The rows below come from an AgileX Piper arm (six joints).
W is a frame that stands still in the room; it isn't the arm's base.
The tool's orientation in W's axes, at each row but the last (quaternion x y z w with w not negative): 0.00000, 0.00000, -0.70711, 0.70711; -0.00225, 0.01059, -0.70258, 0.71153; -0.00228, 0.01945, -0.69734, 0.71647; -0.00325, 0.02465, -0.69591, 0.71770; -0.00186, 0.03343, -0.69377, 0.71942
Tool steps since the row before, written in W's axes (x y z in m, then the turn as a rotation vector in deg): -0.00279, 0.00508, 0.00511, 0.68, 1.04, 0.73; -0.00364, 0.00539, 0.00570, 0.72, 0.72, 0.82; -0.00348, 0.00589, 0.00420, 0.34, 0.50, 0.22; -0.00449, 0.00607, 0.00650, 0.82, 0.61, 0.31; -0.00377, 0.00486, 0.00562, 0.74, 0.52, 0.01
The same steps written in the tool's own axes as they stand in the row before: -0.00508, -0.00279, 0.00511, -1.04, 0.68, 0.73; -0.00550, -0.00367, 0.00557, -0.72, 0.71, 0.82; -0.00608, -0.00344, 0.00395, -0.50, 0.35, 0.22; -0.00640, -0.00455, 0.00613, -0.59, 0.83, 0.32; -0.00524, -0.00386, 0.00520, -0.49, 0.76, 0.02
